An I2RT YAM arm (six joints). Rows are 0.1 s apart.
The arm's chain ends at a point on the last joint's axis. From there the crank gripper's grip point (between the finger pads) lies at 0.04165 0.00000 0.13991 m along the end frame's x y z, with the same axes.
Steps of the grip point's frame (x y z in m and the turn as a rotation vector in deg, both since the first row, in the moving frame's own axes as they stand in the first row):
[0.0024 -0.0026 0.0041 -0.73 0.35 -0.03]
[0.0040 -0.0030 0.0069 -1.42 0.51 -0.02]
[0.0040 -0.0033 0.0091 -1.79 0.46 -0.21]
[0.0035 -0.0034 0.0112 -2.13 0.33 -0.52]
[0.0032 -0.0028 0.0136 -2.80 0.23 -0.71]
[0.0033 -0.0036 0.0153 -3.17 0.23 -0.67]
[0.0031 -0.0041 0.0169 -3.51 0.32 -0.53]
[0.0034 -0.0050 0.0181 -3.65 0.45 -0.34]
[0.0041 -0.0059 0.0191 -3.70 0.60 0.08]
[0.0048 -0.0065 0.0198 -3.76 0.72 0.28]
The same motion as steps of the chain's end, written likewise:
[0.0015 -0.0044 0.0044 -0.73 0.35 -0.03]
[0.0028 -0.0064 0.0073 -1.42 0.51 -0.02]
[0.0029 -0.0075 0.0095 -1.79 0.46 -0.21]
[0.0027 -0.0082 0.0115 -2.13 0.33 -0.52]
[0.0026 -0.0091 0.0139 -2.80 0.23 -0.71]
[0.0027 -0.0108 0.0157 -3.17 0.23 -0.67]
[0.0023 -0.0123 0.0174 -3.51 0.32 -0.53]
[0.0023 -0.0136 0.0187 -3.65 0.45 -0.34]
[0.0026 -0.0150 0.0198 -3.70 0.60 0.08]
[0.0031 -0.0159 0.0206 -3.76 0.72 0.28]

